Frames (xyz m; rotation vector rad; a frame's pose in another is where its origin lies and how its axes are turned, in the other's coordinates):
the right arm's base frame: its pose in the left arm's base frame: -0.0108 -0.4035 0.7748 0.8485 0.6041 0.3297
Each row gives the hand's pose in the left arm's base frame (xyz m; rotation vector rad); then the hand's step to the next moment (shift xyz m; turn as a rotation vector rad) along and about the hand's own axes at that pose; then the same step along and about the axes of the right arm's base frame.
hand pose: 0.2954 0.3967 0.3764 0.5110 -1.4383 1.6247
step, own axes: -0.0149 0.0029 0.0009 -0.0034 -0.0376 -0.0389
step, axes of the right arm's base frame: 0.0061 -0.0139 0.0000 0.0460 0.0267 0.0108
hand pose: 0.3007 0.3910 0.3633 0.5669 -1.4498 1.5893
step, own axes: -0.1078 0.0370 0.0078 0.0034 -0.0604 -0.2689
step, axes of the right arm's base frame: 0.0372 -0.1065 -0.0184 0.2195 0.1371 -0.0948
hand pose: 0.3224 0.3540 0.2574 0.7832 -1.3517 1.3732
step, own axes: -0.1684 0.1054 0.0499 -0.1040 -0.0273 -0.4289
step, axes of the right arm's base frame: -0.0172 -0.1832 -0.0900 0.3613 0.1149 -0.2276
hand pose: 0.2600 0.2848 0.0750 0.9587 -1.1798 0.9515
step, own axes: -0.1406 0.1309 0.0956 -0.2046 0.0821 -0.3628
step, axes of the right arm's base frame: -0.1233 -0.1225 -0.1259 0.2649 0.0331 -0.3300
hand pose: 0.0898 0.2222 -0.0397 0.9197 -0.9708 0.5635
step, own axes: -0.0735 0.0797 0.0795 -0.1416 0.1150 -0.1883
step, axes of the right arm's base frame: -0.1122 -0.0229 -0.0704 0.1003 0.0410 -0.2387
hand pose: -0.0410 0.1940 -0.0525 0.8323 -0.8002 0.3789
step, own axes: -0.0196 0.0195 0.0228 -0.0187 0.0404 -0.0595
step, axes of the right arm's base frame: -0.0319 0.0014 -0.0162 0.0365 0.0310 -0.0568
